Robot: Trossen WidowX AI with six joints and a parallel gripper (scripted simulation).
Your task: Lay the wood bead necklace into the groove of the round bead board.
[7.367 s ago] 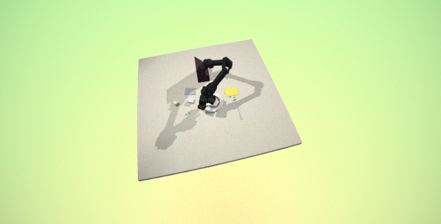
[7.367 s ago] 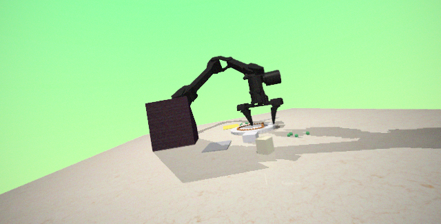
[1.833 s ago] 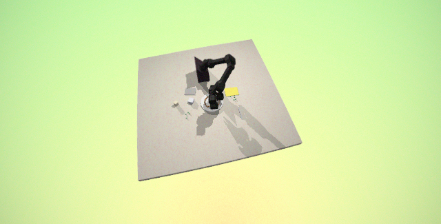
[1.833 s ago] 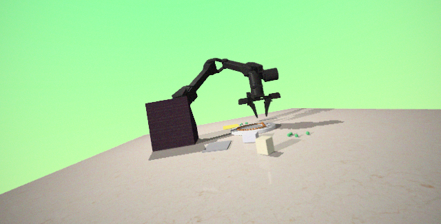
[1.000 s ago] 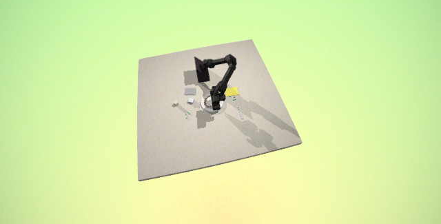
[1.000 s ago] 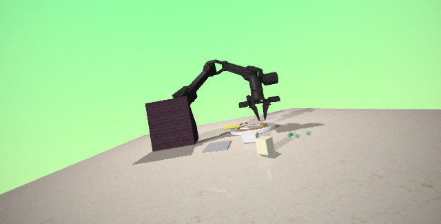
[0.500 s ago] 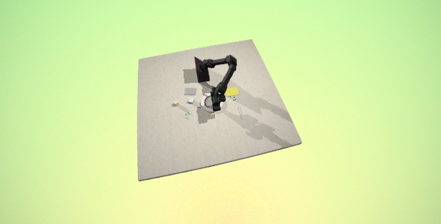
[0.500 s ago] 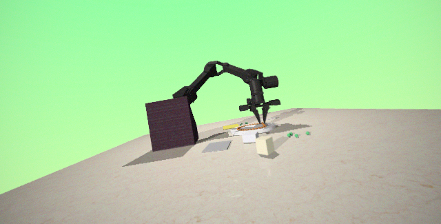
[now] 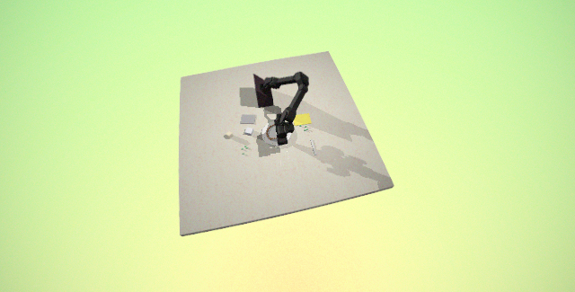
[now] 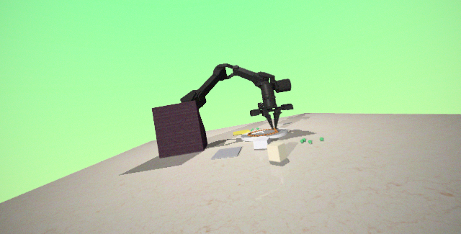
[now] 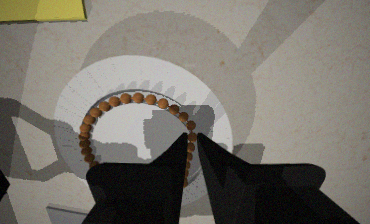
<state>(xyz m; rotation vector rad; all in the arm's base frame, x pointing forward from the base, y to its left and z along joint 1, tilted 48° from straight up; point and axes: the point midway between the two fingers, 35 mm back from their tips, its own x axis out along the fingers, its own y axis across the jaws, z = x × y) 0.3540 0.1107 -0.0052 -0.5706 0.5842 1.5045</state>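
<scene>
Right now my gripper tip is 5 cm past the round white bead board, 2 cm to the left of it and 1 cm above it. Round my gripper tip: thin white strip 9 cm ahead, 20 cm to the left, 1 cm below; then yellow card 14 cm behind, 17 cm to the left, 1 cm below; then grey flat plate 21 cm behind, 21 cm to the right, 1 cm below.
</scene>
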